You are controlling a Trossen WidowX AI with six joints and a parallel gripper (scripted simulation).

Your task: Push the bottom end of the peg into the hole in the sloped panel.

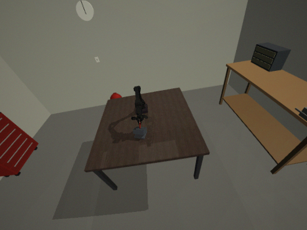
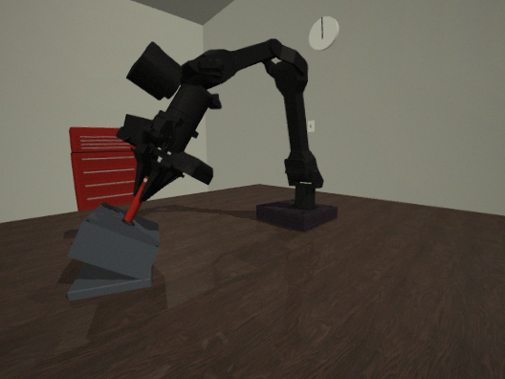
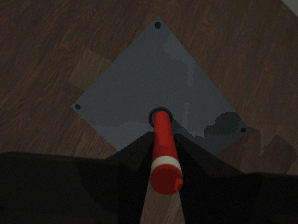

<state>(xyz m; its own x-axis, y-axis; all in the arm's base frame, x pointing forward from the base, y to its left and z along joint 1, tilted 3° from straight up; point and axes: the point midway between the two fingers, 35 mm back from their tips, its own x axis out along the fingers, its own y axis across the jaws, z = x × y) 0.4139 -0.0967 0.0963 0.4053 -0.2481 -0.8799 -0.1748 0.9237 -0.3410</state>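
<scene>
The red peg is 10 mm behind my gripper tip and 10 mm above it. Also, from my gripper tip: grey sloped panel block: 30 mm ahead, 20 mm to the right, 60 mm below.
</scene>
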